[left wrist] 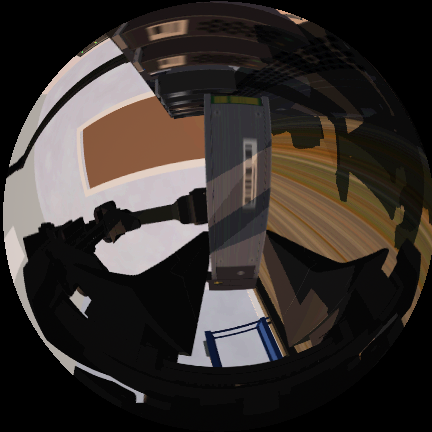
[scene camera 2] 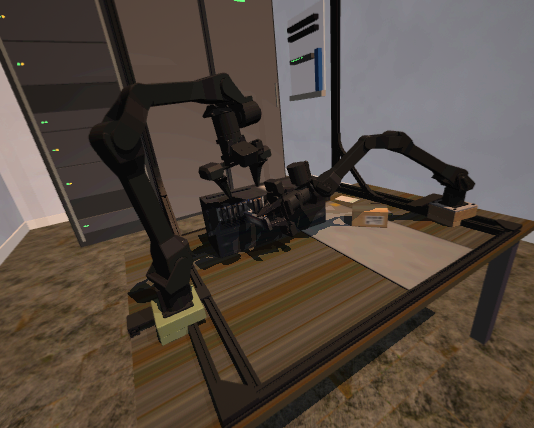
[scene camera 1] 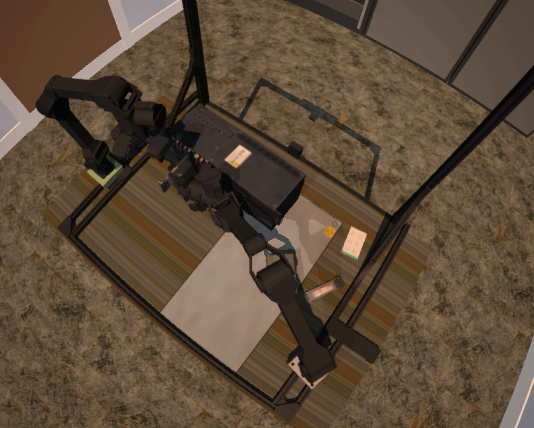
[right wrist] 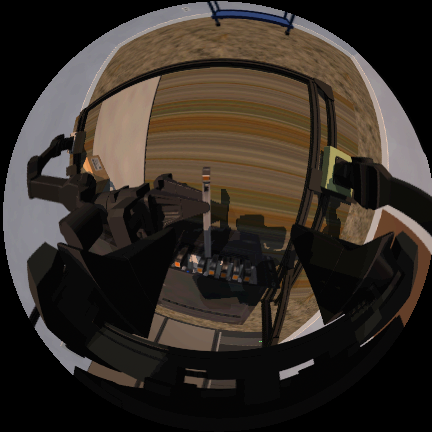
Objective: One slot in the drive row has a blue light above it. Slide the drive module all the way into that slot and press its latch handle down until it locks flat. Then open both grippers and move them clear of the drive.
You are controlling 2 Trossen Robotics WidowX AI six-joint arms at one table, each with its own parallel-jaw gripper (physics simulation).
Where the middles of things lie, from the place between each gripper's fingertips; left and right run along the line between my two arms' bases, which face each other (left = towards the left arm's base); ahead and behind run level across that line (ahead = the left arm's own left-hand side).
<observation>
The grey mat (scene camera 1: pixel 219 307) lies 400 mm to the left of my right hand, 240 mm below it and 10 mm behind it.
I see my left gripper 36 cm to the right of the grey mat, 13 cm above it and 1 cm short of it.
</observation>
